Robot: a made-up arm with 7 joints. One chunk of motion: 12 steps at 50 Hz.
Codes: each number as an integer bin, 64 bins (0 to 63) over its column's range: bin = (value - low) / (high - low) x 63, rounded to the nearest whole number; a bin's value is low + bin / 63 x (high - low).
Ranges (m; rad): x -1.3..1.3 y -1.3..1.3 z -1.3..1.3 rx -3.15..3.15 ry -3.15..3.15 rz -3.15..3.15
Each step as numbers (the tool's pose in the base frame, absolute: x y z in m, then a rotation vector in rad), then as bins.
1 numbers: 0.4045 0.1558 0.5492 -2.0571 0.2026 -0.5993
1 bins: 41 35 45 11 34 26
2 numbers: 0.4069 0.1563 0.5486 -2.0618 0.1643 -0.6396
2 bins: 41 35 45 11 33 25
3 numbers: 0.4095 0.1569 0.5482 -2.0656 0.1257 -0.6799
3 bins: 41 35 45 11 33 25
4 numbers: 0.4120 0.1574 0.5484 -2.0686 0.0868 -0.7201
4 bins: 41 35 45 11 32 24
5 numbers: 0.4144 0.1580 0.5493 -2.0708 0.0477 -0.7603
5 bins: 42 35 45 11 32 24
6 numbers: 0.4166 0.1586 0.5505 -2.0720 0.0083 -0.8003
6 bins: 42 35 45 11 32 23
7 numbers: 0.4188 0.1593 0.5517 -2.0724 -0.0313 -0.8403
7 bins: 42 35 45 11 31 23
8 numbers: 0.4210 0.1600 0.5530 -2.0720 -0.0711 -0.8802
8 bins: 42 35 45 11 31 23
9 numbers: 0.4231 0.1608 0.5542 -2.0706 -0.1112 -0.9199
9 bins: 42 35 45 11 30 22
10 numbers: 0.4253 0.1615 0.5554 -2.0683 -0.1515 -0.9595
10 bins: 42 35 45 11 30 22
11 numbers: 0.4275 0.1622 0.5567 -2.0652 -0.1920 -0.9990
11 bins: 42 35 45 11 30 22
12 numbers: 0.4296 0.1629 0.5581 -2.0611 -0.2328 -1.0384
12 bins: 42 35 45 11 29 21
